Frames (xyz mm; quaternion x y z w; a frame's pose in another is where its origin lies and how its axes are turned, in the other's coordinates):
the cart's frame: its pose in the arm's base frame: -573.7 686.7 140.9 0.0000 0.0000 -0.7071 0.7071
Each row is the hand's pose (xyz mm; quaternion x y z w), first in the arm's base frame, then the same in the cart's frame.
Working: the arm's base frame: its pose in the cart's frame: 686.7 573.7 -140.9 0.0000 0.0000 0.7071 0.7071

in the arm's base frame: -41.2 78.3 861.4 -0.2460 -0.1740 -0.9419 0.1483
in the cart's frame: 608.4 532.5 720.5 -0.0509 -0.2970 -0.5612 0.7709
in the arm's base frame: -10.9 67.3 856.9 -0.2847 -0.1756 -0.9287 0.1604
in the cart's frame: 619.4 562.8 716.0 -0.0771 -0.3255 -0.5432 0.7701
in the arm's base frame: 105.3 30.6 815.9 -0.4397 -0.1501 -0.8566 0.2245
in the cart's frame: 656.1 679.0 675.0 -0.2048 -0.4170 -0.4470 0.7644
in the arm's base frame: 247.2 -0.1 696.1 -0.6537 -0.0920 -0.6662 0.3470
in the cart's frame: 686.8 820.9 555.2 -0.3972 -0.5273 -0.2257 0.7164
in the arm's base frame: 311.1 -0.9 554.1 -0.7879 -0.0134 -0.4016 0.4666
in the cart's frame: 687.6 884.8 413.2 -0.5477 -0.5666 0.0460 0.6139
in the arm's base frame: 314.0 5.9 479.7 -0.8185 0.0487 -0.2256 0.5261
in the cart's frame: 680.8 887.7 338.8 -0.6132 -0.5443 0.2125 0.5315
